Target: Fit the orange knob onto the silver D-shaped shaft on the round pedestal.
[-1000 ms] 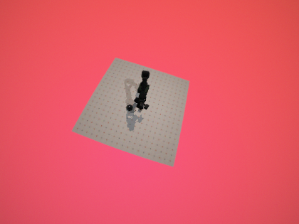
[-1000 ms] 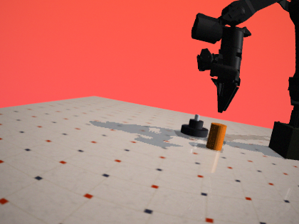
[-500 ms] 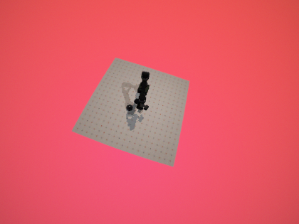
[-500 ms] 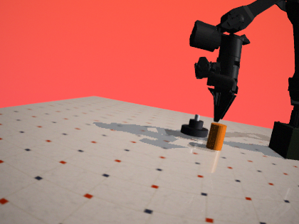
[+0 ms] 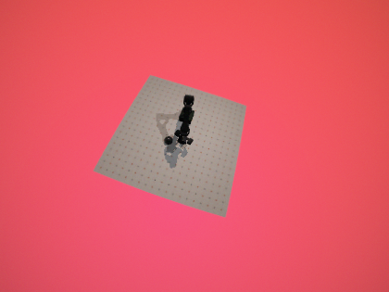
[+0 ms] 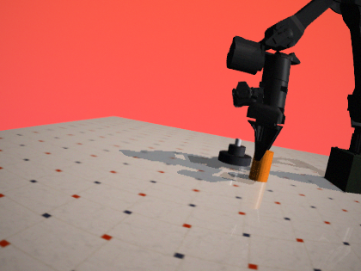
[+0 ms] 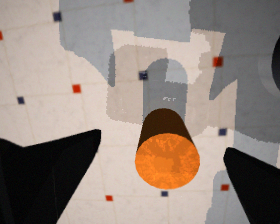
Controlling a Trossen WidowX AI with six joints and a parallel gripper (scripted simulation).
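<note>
Now: gripper tip 1 cm past the orange knob. From my gripper tip the other things lie so: black round pedestal (14 cm to the right, 4 cm ahead, 1 cm below).
</note>
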